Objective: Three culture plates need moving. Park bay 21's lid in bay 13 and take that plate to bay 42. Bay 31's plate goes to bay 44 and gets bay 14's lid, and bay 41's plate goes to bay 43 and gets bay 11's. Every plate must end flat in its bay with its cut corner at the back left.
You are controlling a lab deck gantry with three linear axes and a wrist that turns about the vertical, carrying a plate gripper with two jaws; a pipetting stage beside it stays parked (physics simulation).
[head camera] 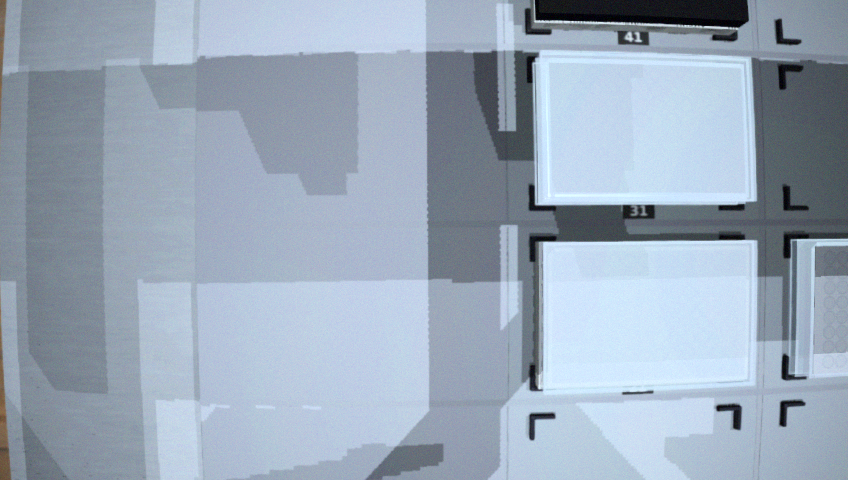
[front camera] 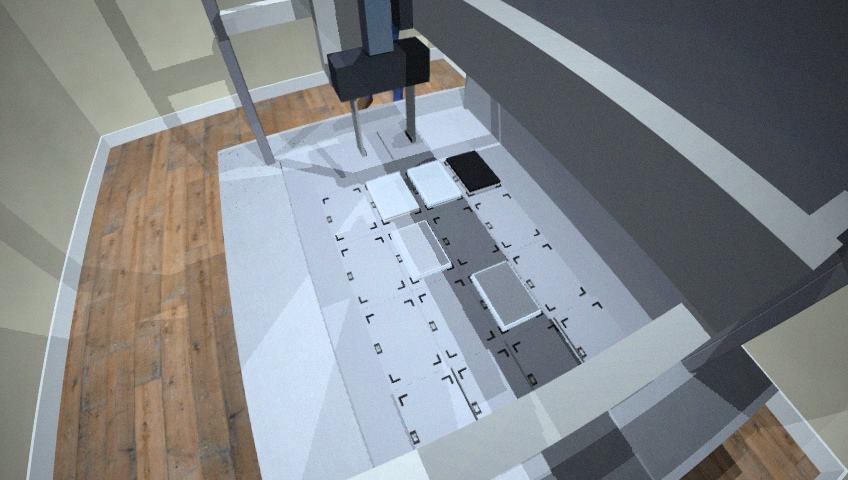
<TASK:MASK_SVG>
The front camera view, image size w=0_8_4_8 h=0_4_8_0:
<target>my gripper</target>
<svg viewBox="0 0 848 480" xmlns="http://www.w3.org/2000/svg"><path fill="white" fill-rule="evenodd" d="M416 36L393 40L394 51L370 56L363 47L327 54L332 86L341 103L350 101L357 147L362 157L366 157L367 152L363 146L356 100L358 98L405 87L407 125L405 134L411 143L416 142L415 85L430 82L430 49Z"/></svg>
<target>clear plate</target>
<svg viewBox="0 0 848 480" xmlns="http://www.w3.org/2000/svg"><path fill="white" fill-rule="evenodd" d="M427 221L392 231L390 234L413 282L452 267L449 258Z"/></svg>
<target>clear rimmed piece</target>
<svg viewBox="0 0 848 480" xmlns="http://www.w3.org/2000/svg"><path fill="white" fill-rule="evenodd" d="M439 161L407 170L428 206L462 195Z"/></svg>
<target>black-topped piece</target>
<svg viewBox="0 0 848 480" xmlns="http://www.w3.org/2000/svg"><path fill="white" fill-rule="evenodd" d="M475 150L446 158L447 163L470 193L498 184L501 181Z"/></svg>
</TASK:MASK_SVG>
